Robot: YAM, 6 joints.
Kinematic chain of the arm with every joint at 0, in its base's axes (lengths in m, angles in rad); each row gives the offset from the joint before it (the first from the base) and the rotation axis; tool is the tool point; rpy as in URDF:
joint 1: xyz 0 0 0.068 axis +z
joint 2: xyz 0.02 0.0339 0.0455 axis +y
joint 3: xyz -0.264 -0.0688 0 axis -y
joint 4: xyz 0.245 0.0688 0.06 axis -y
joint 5: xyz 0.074 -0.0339 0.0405 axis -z
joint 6: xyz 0.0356 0 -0.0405 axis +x
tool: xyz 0 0 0 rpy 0 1.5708 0
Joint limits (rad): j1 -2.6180..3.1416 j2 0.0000..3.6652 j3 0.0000..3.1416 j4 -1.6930..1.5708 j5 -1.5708..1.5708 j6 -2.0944..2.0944
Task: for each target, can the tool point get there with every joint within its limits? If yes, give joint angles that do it. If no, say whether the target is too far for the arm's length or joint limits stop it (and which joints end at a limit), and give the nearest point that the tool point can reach.
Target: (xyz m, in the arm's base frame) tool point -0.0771 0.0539 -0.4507
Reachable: no: joint limits stop it (at a limit: joint 2) | nearest point -0.1039 0.0726 -0.3592 | short by 0.097 m
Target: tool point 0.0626 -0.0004 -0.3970
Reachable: no: joint limits stop it (at a limit: joint 2) | nearest point 0.0890 -0.0006 -0.3432 | short by 0.060 m
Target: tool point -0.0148 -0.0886 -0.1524
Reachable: yes | joints -1.3543 3.1698 0.8459 -0.3506 1.2273 0.4606
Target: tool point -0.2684 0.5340 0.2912
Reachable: yes | joints 2.0264 2.5383 2.3662 0.2712 -0.1719 1.3647
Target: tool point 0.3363 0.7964 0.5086
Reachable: no: too far | nearest point 0.2283 0.5406 0.3787 | short by 0.307 m
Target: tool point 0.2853 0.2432 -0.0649
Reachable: yes | joints 0.6268 2.8966 1.8335 -1.4173 -0.9835 1.7702
